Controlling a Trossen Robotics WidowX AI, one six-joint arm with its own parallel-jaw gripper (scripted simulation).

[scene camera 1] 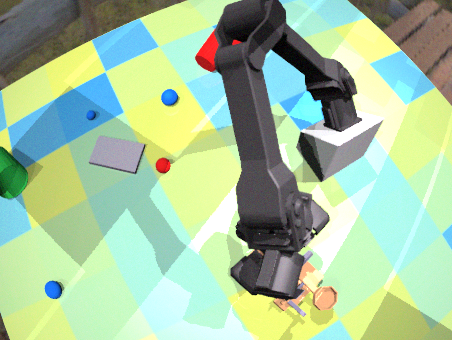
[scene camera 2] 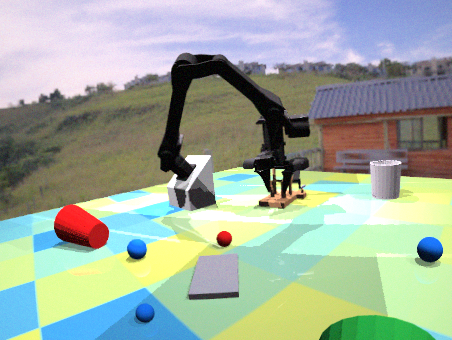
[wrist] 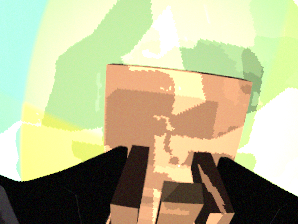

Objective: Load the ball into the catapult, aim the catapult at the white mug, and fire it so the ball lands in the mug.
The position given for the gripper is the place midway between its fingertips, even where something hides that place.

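In scene camera 1 you'd have a wooden catapult [scene camera 1: 324,298] and the gripper [scene camera 1: 276,257], while the white mug is out of frame in scene camera 1. Scene camera 2 has the mug [scene camera 2: 385,175], plus a red cup [scene camera 2: 72,224], the gripper [scene camera 2: 276,192] and the catapult [scene camera 2: 276,198]. The wrist view gives you the gripper [wrist: 173,161] and the catapult [wrist: 177,124] again, but the mug is out of frame in the wrist view.
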